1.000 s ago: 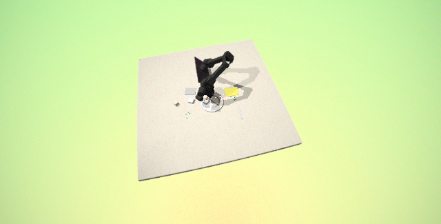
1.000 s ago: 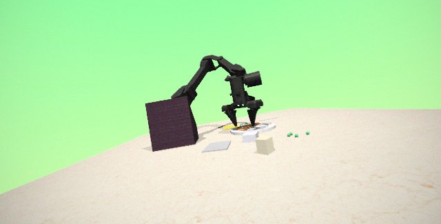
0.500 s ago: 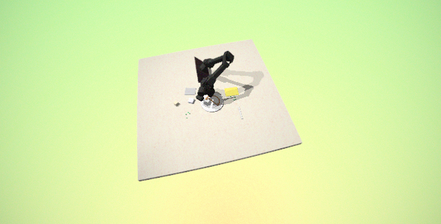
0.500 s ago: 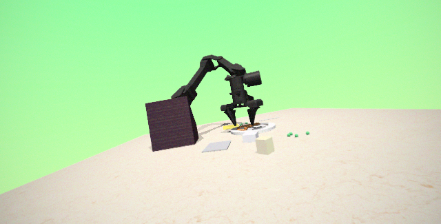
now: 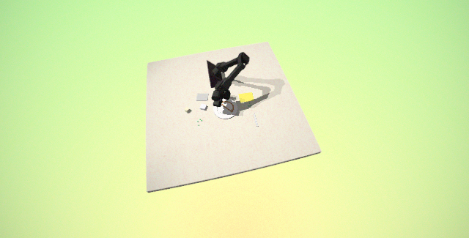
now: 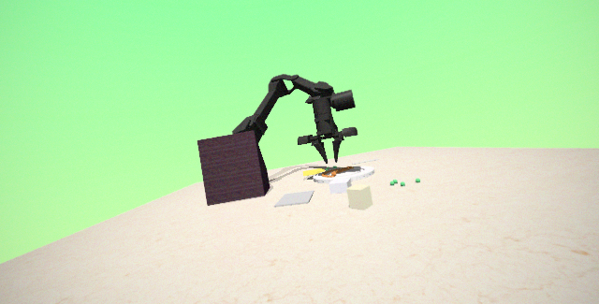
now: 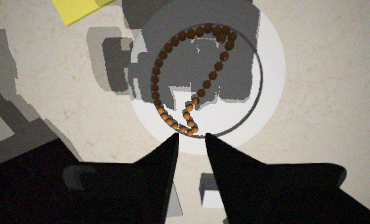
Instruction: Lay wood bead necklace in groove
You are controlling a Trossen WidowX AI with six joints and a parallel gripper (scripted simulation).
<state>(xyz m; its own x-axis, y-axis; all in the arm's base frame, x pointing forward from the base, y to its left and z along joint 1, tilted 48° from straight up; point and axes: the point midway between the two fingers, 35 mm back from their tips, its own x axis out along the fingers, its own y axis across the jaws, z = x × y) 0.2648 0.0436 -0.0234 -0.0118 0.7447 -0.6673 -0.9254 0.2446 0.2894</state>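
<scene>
My gripper tip is now 4 cm short of the round white bead board, 4 cm above it and 3 cm to the right of it. The rest, counted from my gripper tip: cream cube 28 cm to the right, 3 cm below; yellow card 23 cm to the left, 5 cm below, 5 cm behind; grey flat plate 15 cm to the right, 12 cm behind, 5 cm below.
</scene>
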